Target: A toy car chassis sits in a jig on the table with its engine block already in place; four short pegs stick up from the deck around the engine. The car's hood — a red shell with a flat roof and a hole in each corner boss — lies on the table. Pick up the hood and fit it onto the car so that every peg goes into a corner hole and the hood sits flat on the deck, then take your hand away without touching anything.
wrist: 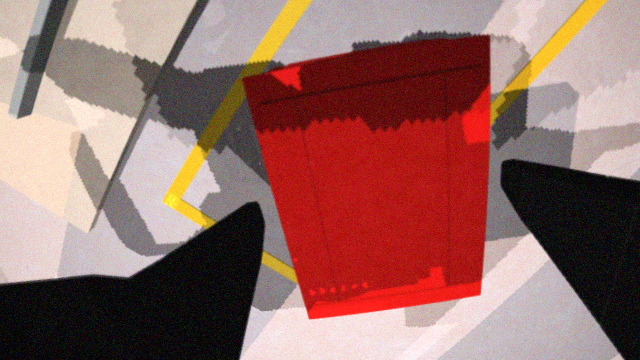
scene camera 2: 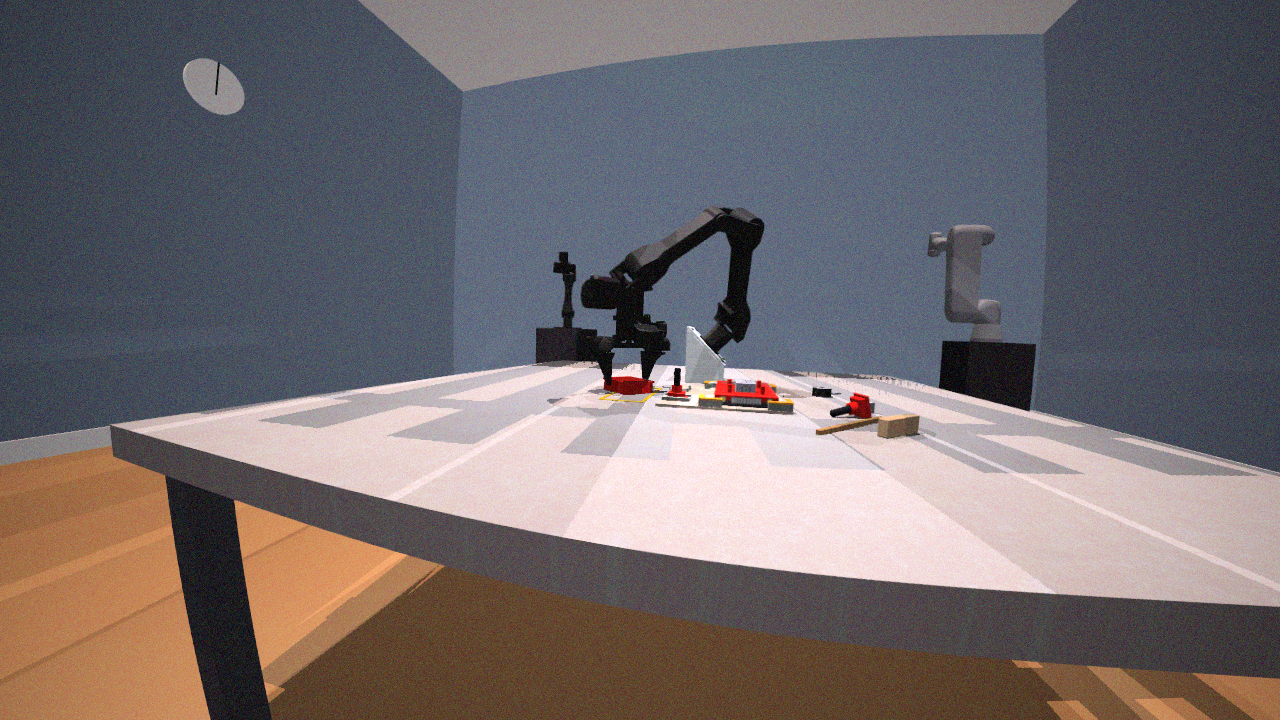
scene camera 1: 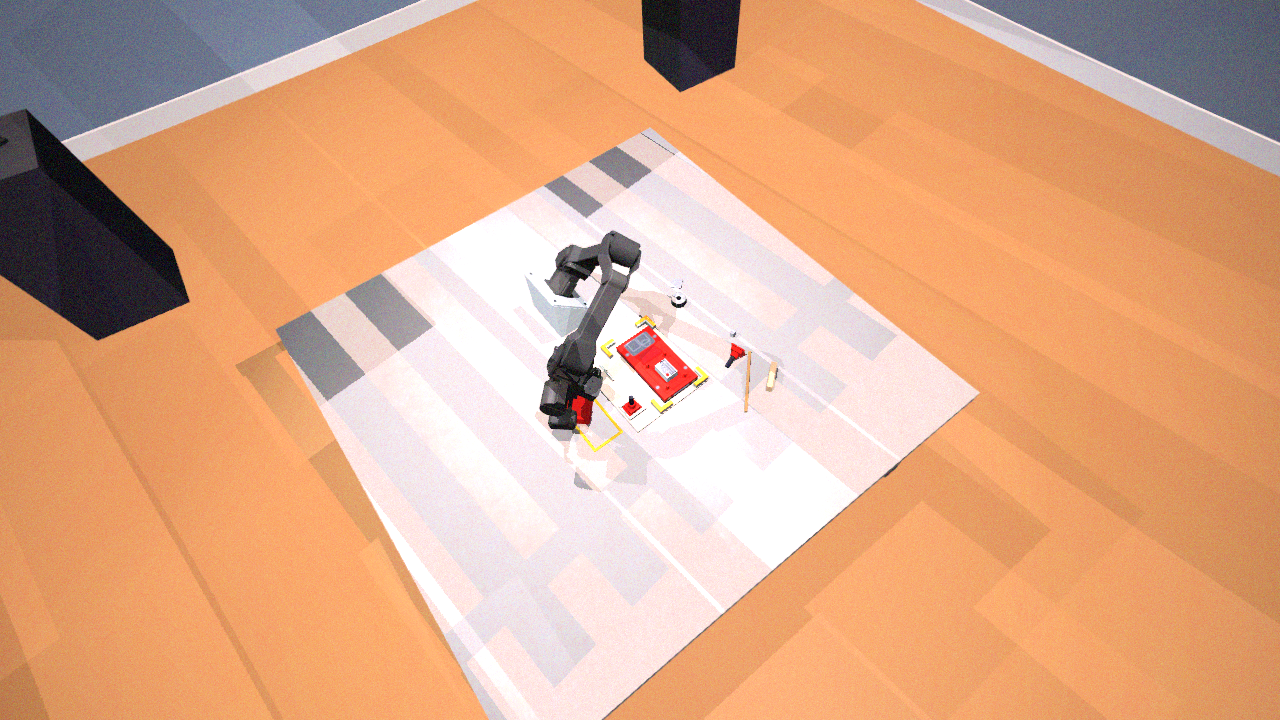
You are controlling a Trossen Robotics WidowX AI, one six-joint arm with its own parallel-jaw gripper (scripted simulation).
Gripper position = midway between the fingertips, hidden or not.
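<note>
Scene camera 2 has the gripper (scene camera 2: pixel 627 384), which is open and holding nothing, plus a red hood (scene camera 2: pixel 626 385) and a wooden block (scene camera 2: pixel 905 424). In the wrist view you get the red hood (wrist: pixel 378 160) and the gripper (wrist: pixel 380 193), but the wooden block is out of frame in the wrist view. And scene camera 1 shows the gripper (scene camera 1: pixel 571 408) too.
</note>
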